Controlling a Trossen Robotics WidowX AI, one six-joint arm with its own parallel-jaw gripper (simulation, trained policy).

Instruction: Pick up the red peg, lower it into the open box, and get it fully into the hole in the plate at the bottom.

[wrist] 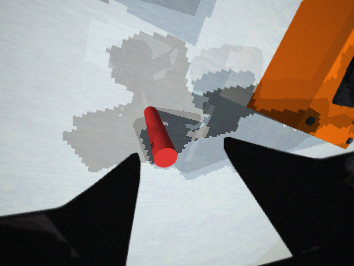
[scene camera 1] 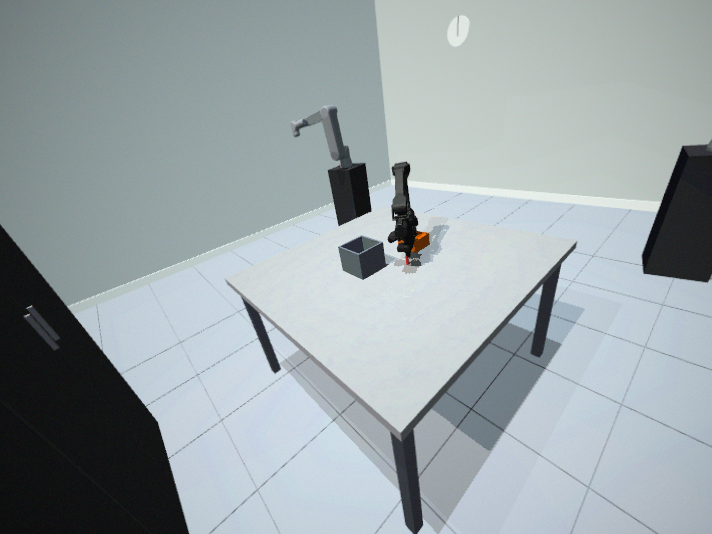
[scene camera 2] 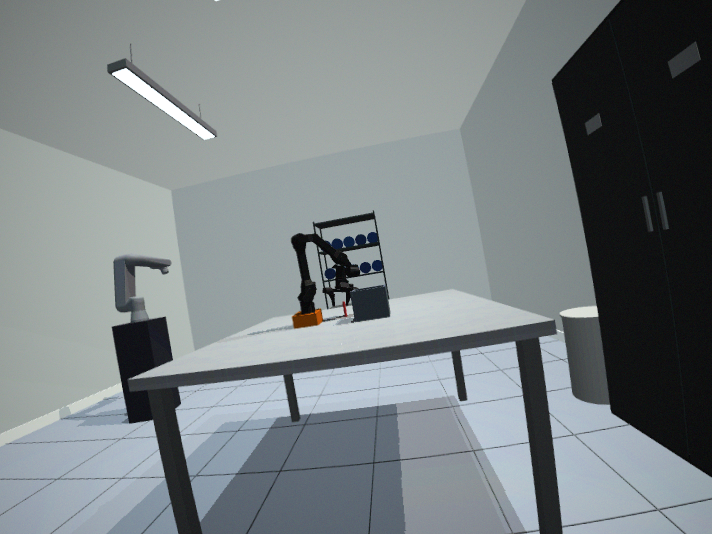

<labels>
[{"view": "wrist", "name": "my gripper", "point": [182, 150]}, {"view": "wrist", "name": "red peg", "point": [164, 154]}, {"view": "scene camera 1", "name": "grey box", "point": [361, 257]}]
</labels>
